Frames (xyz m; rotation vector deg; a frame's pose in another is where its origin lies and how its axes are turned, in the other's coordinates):
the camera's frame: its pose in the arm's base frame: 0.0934 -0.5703 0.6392 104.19 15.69 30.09
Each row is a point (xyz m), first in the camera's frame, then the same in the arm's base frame.
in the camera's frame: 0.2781 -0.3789 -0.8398
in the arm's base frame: -0.0410 0.3771 0.5361
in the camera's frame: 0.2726 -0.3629 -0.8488
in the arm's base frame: -0.0514 0.3773 0.5522
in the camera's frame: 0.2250 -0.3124 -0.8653
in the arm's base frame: -0.1047 0.3547 0.5938
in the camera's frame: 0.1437 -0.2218 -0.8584
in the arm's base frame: -0.1793 0.2852 0.6608
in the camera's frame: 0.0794 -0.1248 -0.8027
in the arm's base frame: -0.2159 0.1801 0.7260
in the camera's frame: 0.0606 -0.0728 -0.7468
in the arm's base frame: -0.2092 0.1086 0.7582
